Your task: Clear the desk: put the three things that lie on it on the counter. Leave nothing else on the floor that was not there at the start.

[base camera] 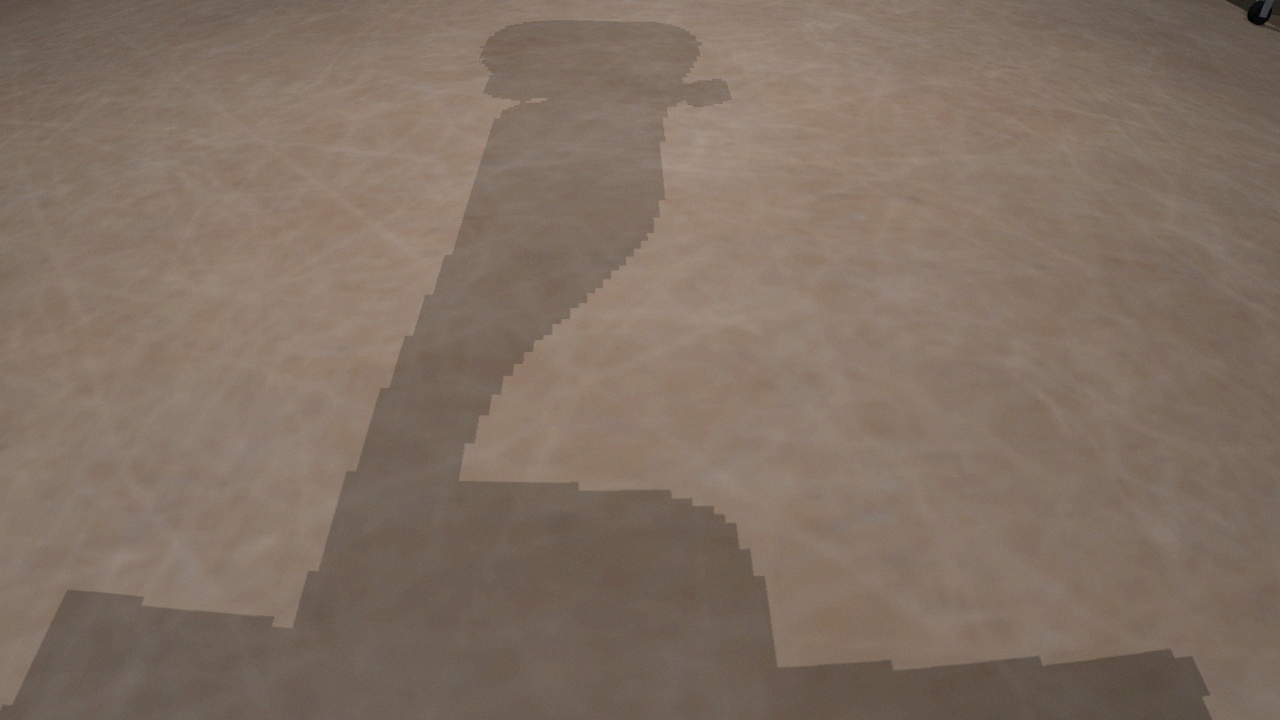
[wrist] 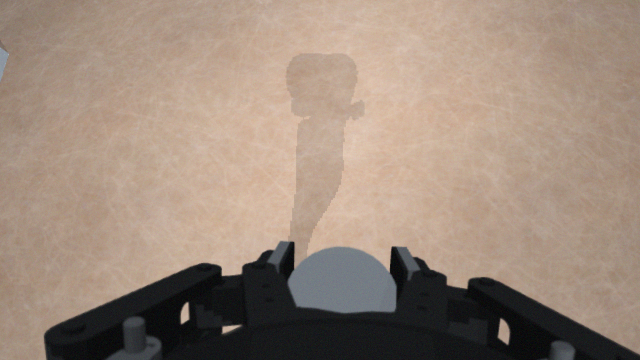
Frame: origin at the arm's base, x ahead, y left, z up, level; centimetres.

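Seen in the pictures: gripper, fingertip midpoint: [wrist: 341, 263].
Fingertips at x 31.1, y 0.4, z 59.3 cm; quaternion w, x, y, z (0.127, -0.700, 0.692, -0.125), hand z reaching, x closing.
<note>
A point is followed by its place in that frame.
My gripper [wrist: 341, 263] {x 31.1, y 0.4, z 59.3 cm} is shut on a grey object with a rounded top [wrist: 342, 282] {x 30.2, y 0.4, z 61.4 cm} at the bottom middle of the wrist view. The fingers stand on either side of it, and its lower part is hidden behind the gripper's body. What kind of object it is, I cannot tell. It is held up above the floor [wrist: 475, 150] {x 77.9, y -48.2, z -39.7 cm}. The desk, the counter and the other things from the desk cannot be made out in either view.
The tan floor [base camera: 895, 358] {x 48.1, y -16.3, z -39.7 cm} carries the shadow of my arm and base. A small dark caster wheel [base camera: 1258, 12] {x 166.6, y -130.2, z -36.9 cm} shows at the top right corner of the base camera view. A pale grey edge of something [wrist: 2, 62] {x 113.0, y 164.0, z -37.8 cm} shows at the left border of the wrist view.
</note>
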